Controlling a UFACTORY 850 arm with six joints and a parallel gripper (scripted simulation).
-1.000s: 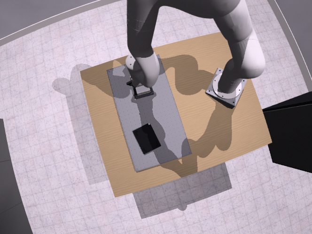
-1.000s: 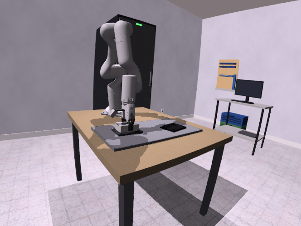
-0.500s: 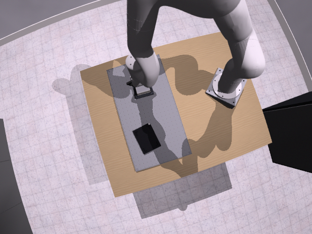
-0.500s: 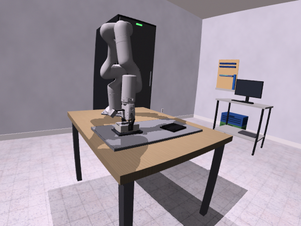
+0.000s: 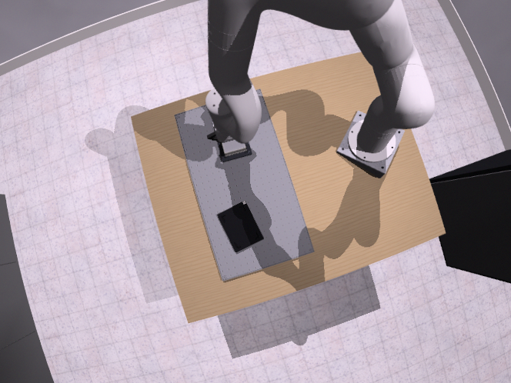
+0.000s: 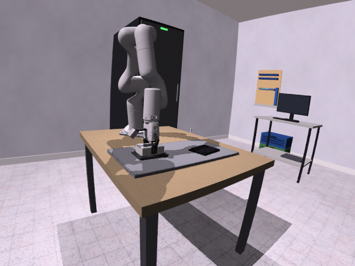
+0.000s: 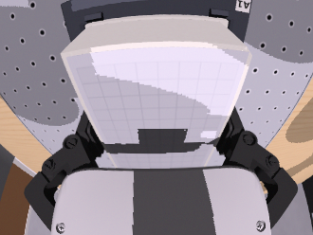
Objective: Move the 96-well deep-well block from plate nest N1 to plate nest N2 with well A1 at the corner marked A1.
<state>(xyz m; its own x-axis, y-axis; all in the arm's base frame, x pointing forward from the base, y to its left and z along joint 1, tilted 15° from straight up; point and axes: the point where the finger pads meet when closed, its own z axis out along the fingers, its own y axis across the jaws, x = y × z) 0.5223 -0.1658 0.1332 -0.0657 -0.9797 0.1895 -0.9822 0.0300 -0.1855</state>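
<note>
The plate nest N1 lies 20 mm below my hand. The rest, counted from my hand: white deep-well block: right at my hand; plate nest N2: 340 mm to the left, 80 mm ahead, 20 mm below.
</note>
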